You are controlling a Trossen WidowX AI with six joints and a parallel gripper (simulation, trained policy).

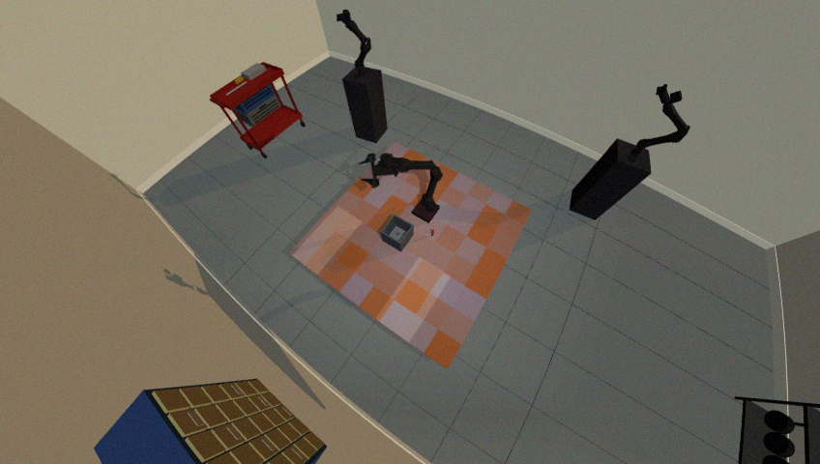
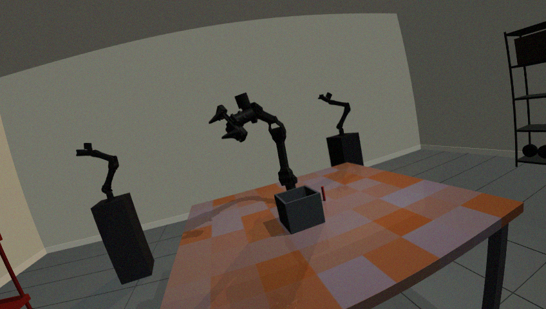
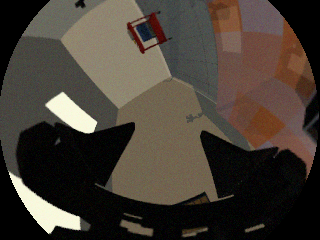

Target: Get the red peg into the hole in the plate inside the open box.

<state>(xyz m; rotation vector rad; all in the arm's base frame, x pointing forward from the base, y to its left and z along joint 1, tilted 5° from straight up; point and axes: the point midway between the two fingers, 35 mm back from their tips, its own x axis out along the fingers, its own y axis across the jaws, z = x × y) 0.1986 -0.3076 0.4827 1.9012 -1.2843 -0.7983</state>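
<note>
The red peg is 30 mm behind my gripper tip, 470 mm to the left of it and 440 mm below it.
</note>
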